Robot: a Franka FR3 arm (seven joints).
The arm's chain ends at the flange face. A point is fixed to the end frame.
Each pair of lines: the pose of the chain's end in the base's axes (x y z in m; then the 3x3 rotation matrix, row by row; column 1 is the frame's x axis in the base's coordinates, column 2 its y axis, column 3 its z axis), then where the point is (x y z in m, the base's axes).
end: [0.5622 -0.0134 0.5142], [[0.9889 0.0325 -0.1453], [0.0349 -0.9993 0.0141], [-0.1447 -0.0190 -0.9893]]
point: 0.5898 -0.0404 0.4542
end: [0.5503 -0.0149 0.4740], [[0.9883 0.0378 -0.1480], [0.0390 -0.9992 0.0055], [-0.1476 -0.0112 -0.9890]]
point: 0.5778 -0.0422 0.4141
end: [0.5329 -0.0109 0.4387], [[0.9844 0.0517 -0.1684], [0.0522 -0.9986 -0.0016], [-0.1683 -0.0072 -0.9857]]
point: 0.5596 -0.0381 0.3784
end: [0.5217 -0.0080 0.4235], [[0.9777 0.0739 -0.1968], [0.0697 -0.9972 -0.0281], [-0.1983 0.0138 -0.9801]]
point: 0.5472 -0.0360 0.3631
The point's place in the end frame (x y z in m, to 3 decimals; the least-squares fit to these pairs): 0.035 0.029 0.055
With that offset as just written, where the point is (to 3 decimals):
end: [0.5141 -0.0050 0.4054], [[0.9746 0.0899 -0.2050], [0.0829 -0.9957 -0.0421], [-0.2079 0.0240 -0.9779]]
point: 0.540 -0.033 0.345
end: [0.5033 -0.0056 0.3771], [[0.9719 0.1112 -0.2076], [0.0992 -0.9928 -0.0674], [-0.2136 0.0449 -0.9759]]
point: 0.529 -0.035 0.317
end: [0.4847 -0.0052 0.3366], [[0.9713 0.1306 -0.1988], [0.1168 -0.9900 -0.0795], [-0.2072 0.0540 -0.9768]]
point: 0.512 -0.034 0.277
